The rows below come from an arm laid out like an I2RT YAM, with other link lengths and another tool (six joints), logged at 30 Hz.
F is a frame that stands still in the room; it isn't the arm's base.
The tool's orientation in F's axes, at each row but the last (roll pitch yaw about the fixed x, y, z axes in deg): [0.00, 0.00, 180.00]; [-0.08, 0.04, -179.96]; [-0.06, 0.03, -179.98]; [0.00, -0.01, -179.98]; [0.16, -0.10, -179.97]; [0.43, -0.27, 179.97]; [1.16, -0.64, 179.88]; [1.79, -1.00, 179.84]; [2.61, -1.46, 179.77]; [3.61, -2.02, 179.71]
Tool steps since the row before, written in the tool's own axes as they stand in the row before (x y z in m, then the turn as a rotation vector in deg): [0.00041, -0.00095, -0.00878, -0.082, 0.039, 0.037]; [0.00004, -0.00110, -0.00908, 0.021, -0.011, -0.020]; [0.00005, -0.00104, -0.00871, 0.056, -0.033, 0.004]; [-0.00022, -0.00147, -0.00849, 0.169, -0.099, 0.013]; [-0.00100, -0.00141, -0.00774, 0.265, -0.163, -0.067]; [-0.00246, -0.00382, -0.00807, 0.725, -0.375, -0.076]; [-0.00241, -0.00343, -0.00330, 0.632, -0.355, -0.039]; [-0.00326, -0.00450, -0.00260, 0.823, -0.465, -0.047]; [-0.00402, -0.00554, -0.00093, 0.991, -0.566, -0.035]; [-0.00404, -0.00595, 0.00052, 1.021, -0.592, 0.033]
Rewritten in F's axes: [-0.00041, 0.00095, -0.00878, 0.082, -0.039, 0.037]; [-0.00003, 0.00111, -0.00908, -0.021, 0.011, -0.020]; [-0.00005, 0.00105, -0.00871, -0.056, 0.033, 0.004]; [0.00022, 0.00147, -0.00849, -0.169, 0.099, 0.013]; [0.00099, 0.00139, -0.00775, -0.265, 0.163, -0.067]; [0.00242, 0.00376, -0.00811, -0.725, 0.375, -0.075]; [0.00238, 0.00336, -0.00340, -0.632, 0.355, -0.039]; [0.00322, 0.00441, -0.00280, -0.823, 0.466, -0.047]; [0.00401, 0.00548, -0.00128, -0.990, 0.568, -0.035]; [0.00407, 0.00595, 0.00000, -1.018, 0.598, 0.032]
